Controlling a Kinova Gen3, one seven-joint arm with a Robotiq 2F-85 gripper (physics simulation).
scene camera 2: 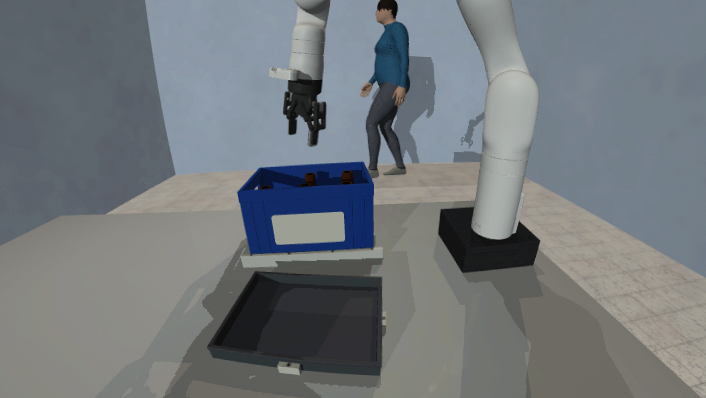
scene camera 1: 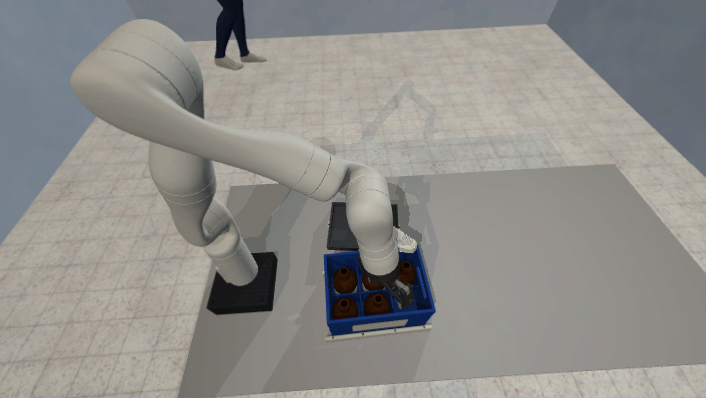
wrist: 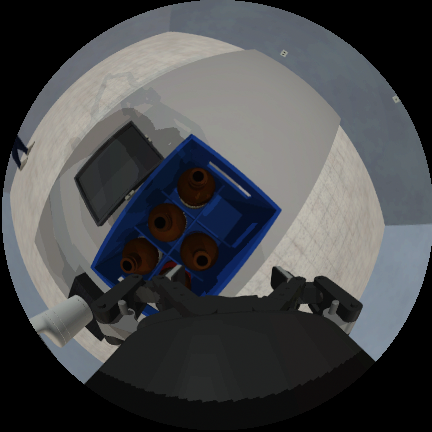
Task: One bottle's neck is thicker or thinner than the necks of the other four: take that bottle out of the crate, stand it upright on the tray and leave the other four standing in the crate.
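Places are measured from the arm's base along level axes (x ahead, y left, z up), in metres.
Pixels of known places: gripper, between the fingertips: (scene camera 2: 301, 139) (scene camera 1: 387, 292) (wrist: 228, 276); arm's base, origin of its link: (scene camera 2: 491, 228) (scene camera 1: 243, 271) (wrist: 81, 307).
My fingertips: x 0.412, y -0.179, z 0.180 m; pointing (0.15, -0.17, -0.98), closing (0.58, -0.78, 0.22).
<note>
Ahead of a thing's pixels: the offset from my fingertips to its top centre. "*": to the spot under its first point. Level surfaces: height alone.
The blue crate {0.014 m back, 0.055 m left, 0.071 m down} (scene camera 1: 343, 328) (scene camera 2: 307, 201) (wrist: 172, 162) has six compartments and holds brown bottles, all standing. In the wrist view, one bottle {0.080 m ahead, 0.093 m left, 0.083 m down} (wrist: 196, 187) stands at the top, one {0.008 m back, 0.094 m left, 0.083 m down} (wrist: 168, 221) below it, one {0.015 m back, 0.012 m left, 0.083 m down} (wrist: 199, 250) at the right, one {0.097 m back, 0.099 m left, 0.083 m down} (wrist: 141, 254) at the left, and another is partly hidden by a finger. I cannot clearly tell which neck differs. One compartment {* 0.072 m ahead, 0.005 m left, 0.238 m down} (wrist: 220, 218) is empty. My gripper (scene camera 1: 404, 300) (scene camera 2: 302, 139) (wrist: 228, 276) is open and empty, well above the crate. The dark tray {* 0.088 m back, 0.333 m left, 0.241 m down} (scene camera 1: 341, 227) (scene camera 2: 310, 320) (wrist: 117, 172) is empty.
The crate stands on the grey mat {0.246 m down} (scene camera 1: 540, 260) (scene camera 2: 125, 250), with a pale strip (scene camera 1: 378, 333) (scene camera 2: 312, 257) along its base. The tray lies close beside the crate. The arm's black base (scene camera 1: 243, 300) (scene camera 2: 492, 257) is off to one side. A person (scene camera 2: 392, 65) stands beyond the mat.
</note>
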